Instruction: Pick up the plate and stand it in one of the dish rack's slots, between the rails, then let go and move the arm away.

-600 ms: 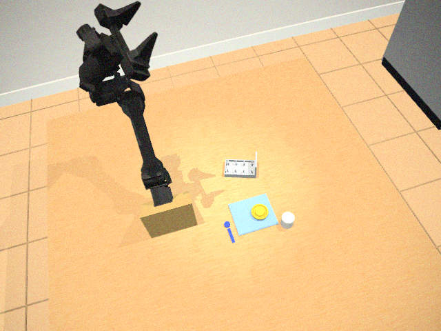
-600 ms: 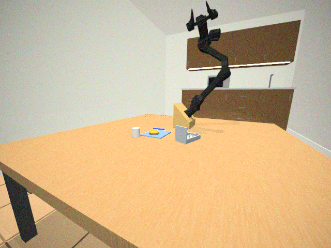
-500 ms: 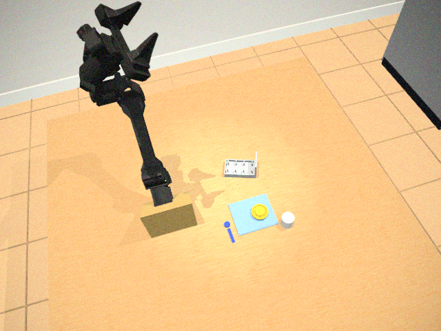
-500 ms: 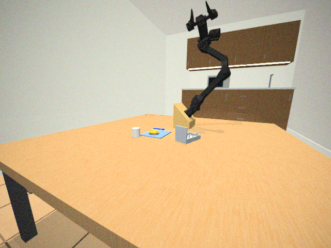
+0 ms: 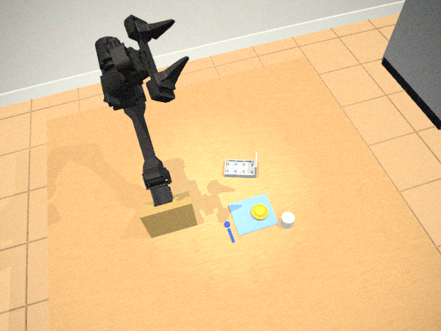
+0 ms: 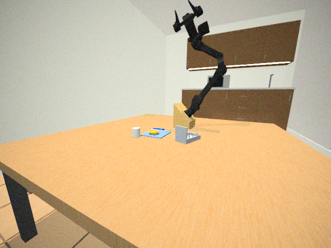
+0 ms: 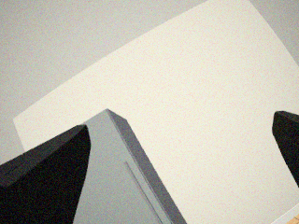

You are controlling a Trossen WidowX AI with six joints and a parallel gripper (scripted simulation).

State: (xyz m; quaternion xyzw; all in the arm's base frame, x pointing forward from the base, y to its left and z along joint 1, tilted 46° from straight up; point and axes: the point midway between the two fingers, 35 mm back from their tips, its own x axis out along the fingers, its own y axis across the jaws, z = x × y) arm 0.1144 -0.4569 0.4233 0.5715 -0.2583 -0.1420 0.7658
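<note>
Now: gripper tip 720 mm above the yellow plate, 170 mm short of it and 90 mm to the left of it. The rest, counted from my gripper tip: grey dish rack 710 mm below, 160 mm ahead, 120 mm to the left; light blue mat 730 mm below, 140 mm ahead, 80 mm to the right; blue spoon 730 mm below, 110 mm to the right, 40 mm ahead.
</note>
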